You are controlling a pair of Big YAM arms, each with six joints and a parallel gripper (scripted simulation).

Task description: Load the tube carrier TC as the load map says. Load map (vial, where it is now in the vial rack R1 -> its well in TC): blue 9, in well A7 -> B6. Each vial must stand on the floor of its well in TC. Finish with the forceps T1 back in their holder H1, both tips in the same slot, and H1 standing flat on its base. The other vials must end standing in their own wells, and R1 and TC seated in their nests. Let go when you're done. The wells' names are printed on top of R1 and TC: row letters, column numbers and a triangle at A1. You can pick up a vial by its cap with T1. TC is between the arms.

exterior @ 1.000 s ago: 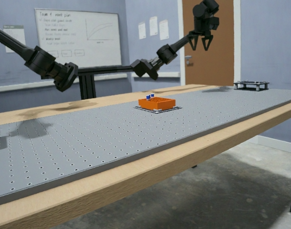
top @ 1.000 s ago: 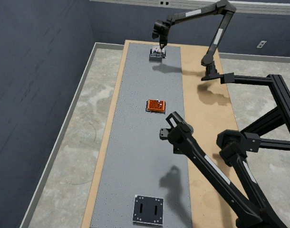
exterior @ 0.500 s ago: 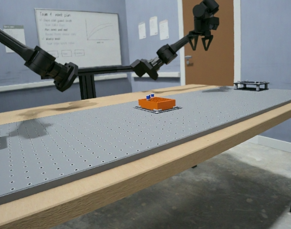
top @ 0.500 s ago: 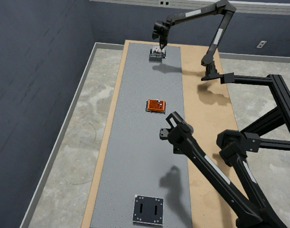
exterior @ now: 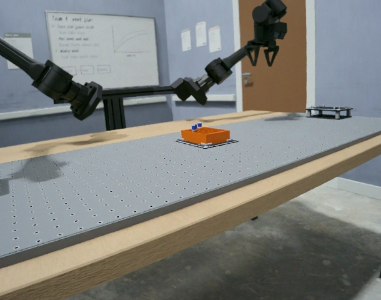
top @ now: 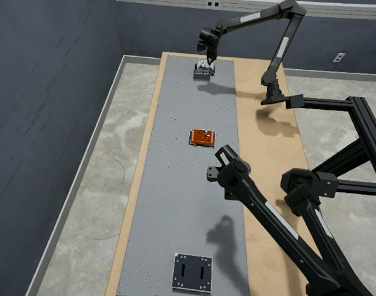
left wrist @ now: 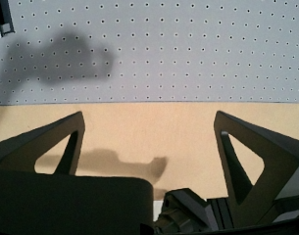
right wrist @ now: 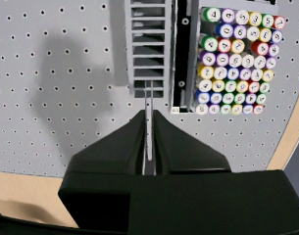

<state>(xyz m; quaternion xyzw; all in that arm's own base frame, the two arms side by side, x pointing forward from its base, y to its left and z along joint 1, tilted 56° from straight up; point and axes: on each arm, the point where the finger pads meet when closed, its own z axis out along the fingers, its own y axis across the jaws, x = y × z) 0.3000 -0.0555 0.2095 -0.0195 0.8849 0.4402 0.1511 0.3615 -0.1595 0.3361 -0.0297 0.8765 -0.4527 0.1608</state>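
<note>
The grey holder H1 is 11 cm below my right hand and 5 cm ahead of it. Also, from my right hand: orange tube carrier (56 cm to the left, 10 cm below, 5 cm ahead).
</note>
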